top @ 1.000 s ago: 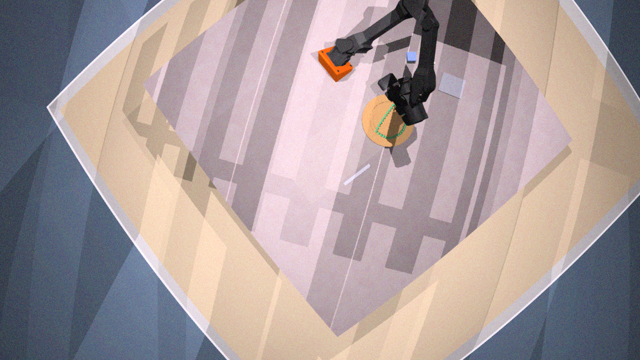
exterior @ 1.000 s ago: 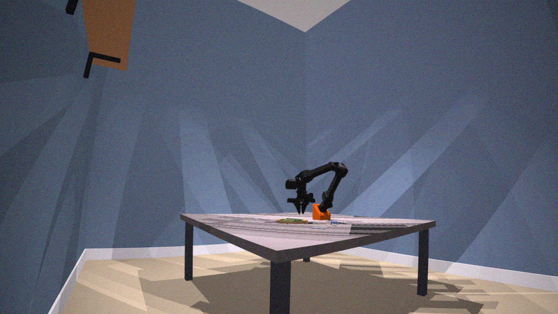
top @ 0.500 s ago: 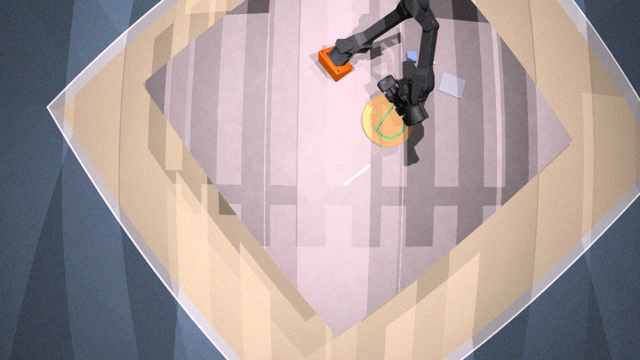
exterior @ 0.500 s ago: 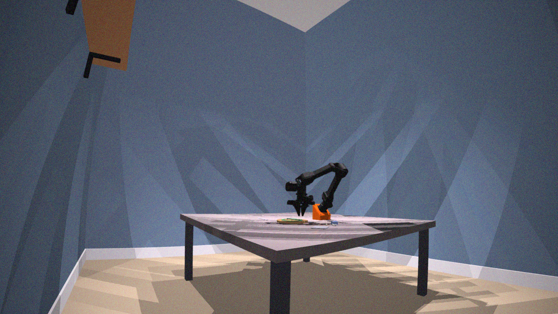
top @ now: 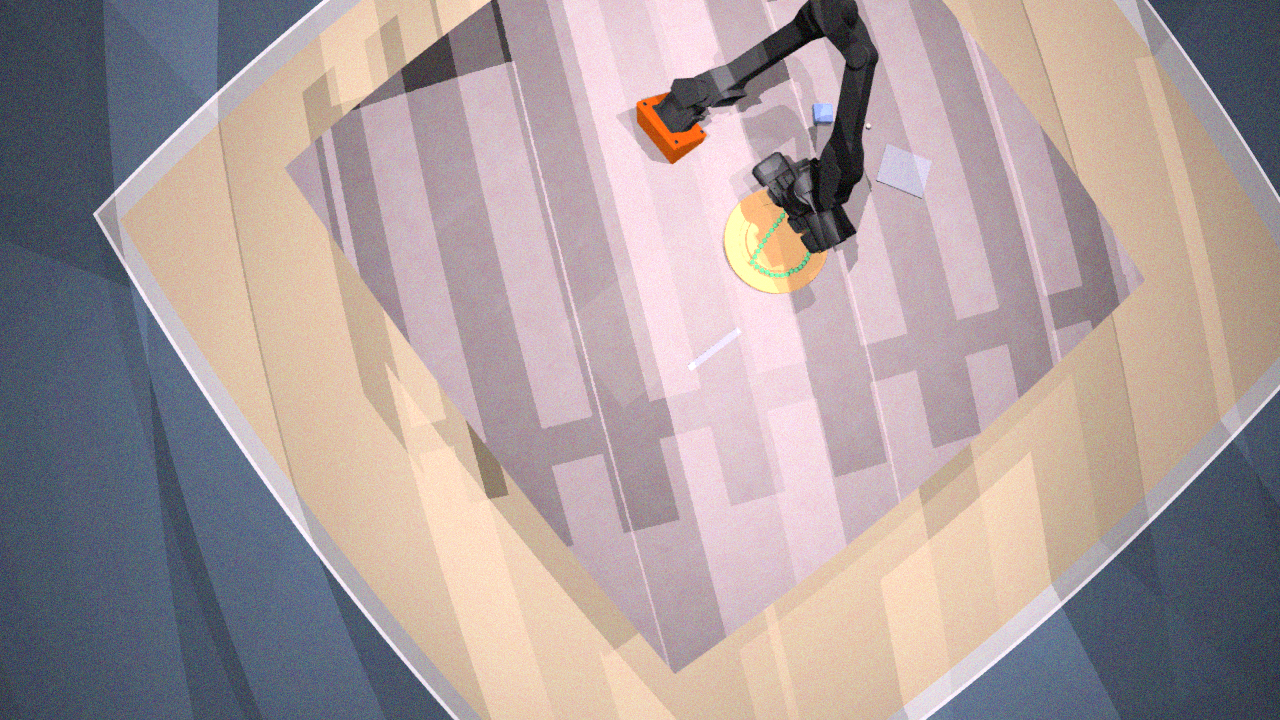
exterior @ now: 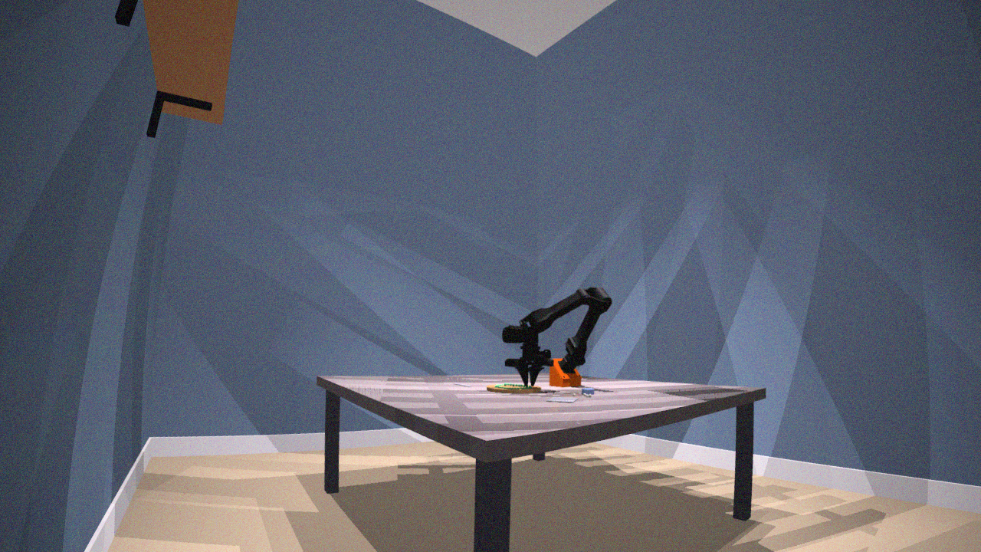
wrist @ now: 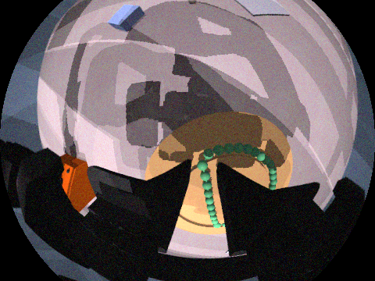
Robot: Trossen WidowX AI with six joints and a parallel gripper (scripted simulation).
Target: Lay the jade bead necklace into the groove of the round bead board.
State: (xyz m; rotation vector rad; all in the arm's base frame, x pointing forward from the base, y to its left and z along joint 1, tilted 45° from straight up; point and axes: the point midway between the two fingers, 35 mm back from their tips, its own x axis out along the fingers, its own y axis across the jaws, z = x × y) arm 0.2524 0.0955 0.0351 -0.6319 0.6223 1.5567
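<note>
Now: the round tan bead board 50 mm to the right of my gripper tip, 40 mm ahead of it and 10 mm below it. From my gripper tip the other things lie so: white strip (260 mm to the right, 140 mm ahead, 20 mm below); pale square sheet (260 mm to the left, 60 mm ahead, 20 mm below); blue cube (180 mm to the left, 120 mm behind, 10 mm below).
</note>
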